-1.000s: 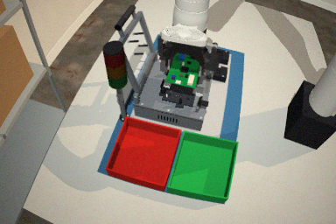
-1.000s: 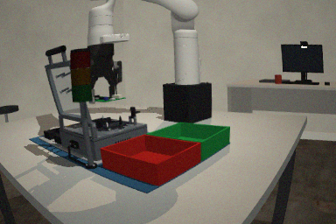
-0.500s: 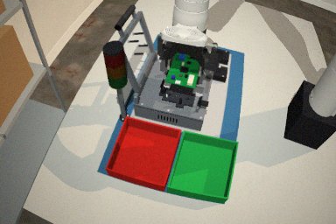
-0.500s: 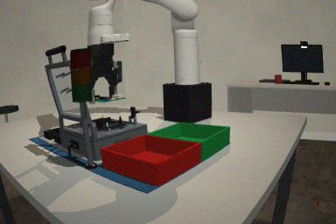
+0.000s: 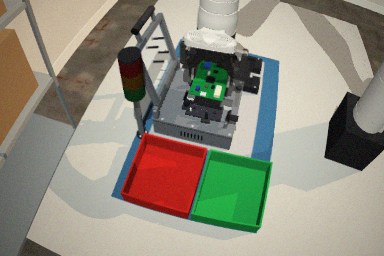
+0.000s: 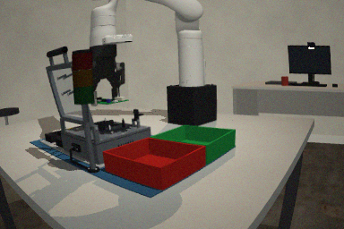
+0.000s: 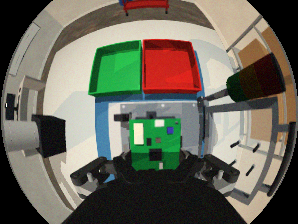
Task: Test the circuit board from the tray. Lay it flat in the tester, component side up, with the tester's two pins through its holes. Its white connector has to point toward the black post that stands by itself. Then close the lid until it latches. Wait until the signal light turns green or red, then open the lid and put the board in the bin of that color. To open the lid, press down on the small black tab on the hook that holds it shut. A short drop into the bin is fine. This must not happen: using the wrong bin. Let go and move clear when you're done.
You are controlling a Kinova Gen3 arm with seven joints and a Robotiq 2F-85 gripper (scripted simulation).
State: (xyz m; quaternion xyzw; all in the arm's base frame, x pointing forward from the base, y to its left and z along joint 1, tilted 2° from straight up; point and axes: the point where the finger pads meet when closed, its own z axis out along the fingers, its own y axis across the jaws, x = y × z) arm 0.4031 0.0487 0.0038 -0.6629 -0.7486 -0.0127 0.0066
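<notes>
The green circuit board lies right at my hand. The rest, counted from my hand: tester lid 12 cm ahead, 5 cm above, 1 cm to the left; green bin 19 cm to the left, 13 cm behind, 12 cm below; red bin 20 cm to the left, 12 cm below, 2 cm ahead.
</notes>
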